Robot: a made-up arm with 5 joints.
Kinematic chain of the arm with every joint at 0, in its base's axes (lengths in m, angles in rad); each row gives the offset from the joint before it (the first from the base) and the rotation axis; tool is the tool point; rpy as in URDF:
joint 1: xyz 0.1 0 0.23 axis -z
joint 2: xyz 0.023 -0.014 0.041 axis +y
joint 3: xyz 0.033 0 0.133 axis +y
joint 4: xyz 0.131 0 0.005 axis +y
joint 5: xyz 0.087 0.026 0 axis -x
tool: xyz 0 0 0 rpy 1.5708 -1.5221 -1.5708
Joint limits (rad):
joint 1: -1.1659..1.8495
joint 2: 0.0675..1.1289
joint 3: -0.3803..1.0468
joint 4: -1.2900..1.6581
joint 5: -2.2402..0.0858
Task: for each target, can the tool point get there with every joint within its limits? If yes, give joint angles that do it. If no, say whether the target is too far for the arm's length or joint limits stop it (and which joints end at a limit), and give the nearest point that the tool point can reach.
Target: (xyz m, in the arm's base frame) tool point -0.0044 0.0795 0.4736
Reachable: no: joint limits stop it (at a limit: joint 1, joint 2, joint 3, joint 4) | nearest point 0.1619 0.1750 0.5335 | short by 0.201 m
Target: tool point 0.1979 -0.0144 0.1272
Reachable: yes | joints 0.2674 0.9435 0.6136 0.7537 -1.0043
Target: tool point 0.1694 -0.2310 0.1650
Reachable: yes | joints 1.3289 0.8211 -0.0725 0.8373 -1.8310
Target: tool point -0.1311 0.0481 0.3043
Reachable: no: joint limits stop it (at a limit: joint 1, joint 2, joint 3, joint 4) | nearest point 0.0968 0.0231 0.2430 | short by 0.237 m
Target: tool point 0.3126 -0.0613 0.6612
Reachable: no: too far | nearest point 0.2936 -0.0558 0.5325 | short by 0.130 m
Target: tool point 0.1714 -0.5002 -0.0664
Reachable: no: too far | nearest point 0.1435 -0.3050 0.1402 | short by 0.286 m
